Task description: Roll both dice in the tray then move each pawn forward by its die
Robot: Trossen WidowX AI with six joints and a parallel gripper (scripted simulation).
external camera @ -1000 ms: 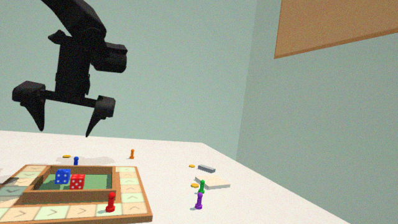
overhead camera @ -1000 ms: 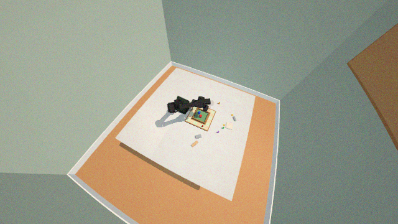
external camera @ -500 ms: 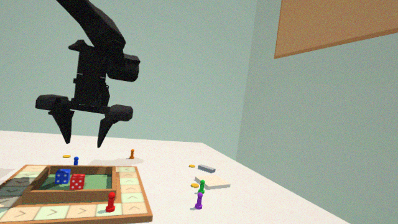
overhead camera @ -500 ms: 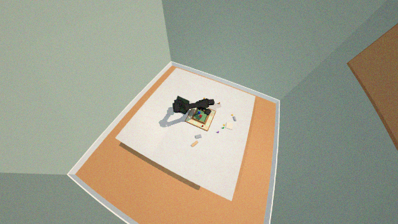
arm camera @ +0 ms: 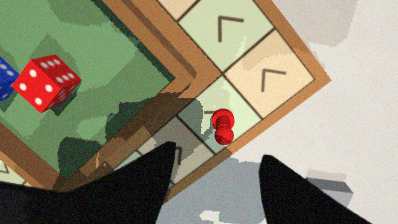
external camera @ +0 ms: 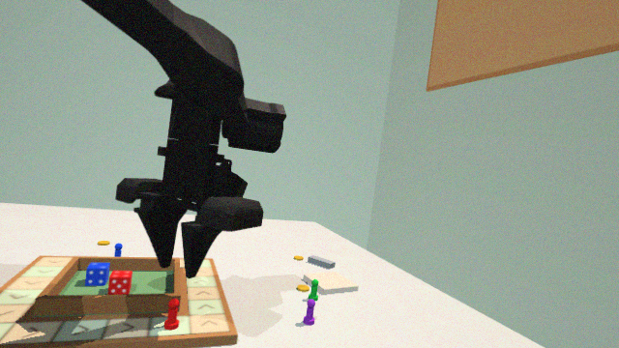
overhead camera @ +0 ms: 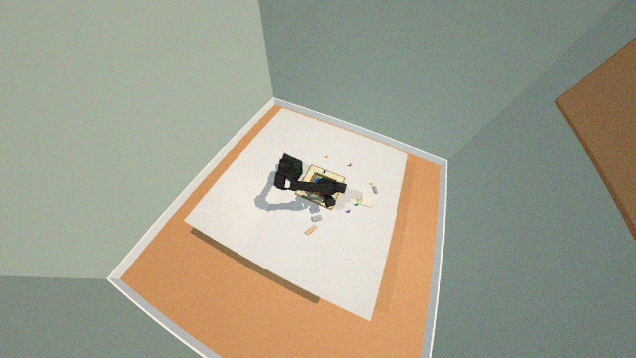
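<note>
The red pawn is 5 cm below my gripper tip and 1 cm to the right of it. Round my gripper tip: purple pawn 18 cm ahead, 6 cm below, 1 cm to the left; then green pawn 22 cm ahead, 9 cm to the left, 6 cm below; then blue pawn 22 cm to the left, 10 cm behind, 5 cm below.
</note>
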